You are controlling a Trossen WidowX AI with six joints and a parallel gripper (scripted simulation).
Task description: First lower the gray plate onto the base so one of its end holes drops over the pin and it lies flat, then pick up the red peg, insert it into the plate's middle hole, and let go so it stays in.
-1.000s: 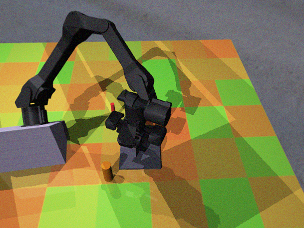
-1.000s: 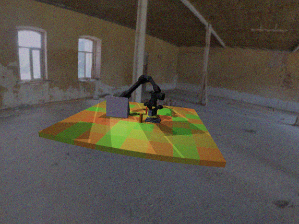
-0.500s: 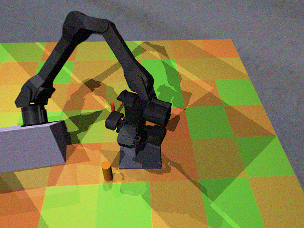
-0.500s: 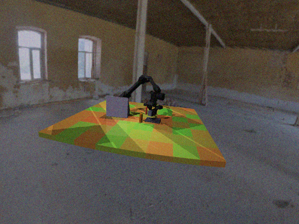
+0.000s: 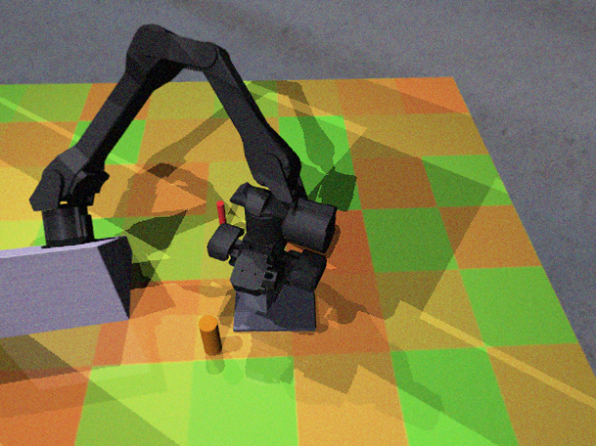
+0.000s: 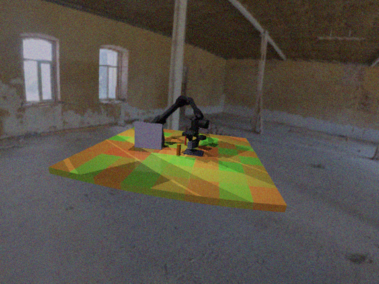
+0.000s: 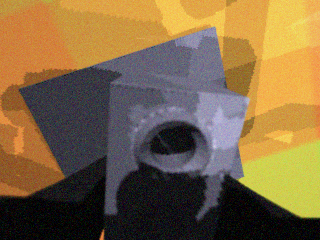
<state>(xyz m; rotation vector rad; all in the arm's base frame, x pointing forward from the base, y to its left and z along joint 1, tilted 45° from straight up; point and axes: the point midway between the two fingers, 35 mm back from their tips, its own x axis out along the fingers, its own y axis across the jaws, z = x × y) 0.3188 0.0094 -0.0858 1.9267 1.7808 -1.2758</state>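
My gripper tip is now 40 mm above the dark square base, 10 mm to the right of it and 10 mm short of it. The rest, counted from my gripper tip: orange cylinder: 90 mm to the right, 90 mm behind, 10 mm below; gray plate: 30 mm above; red peg: 170 mm to the left, 80 mm behind, 10 mm below.
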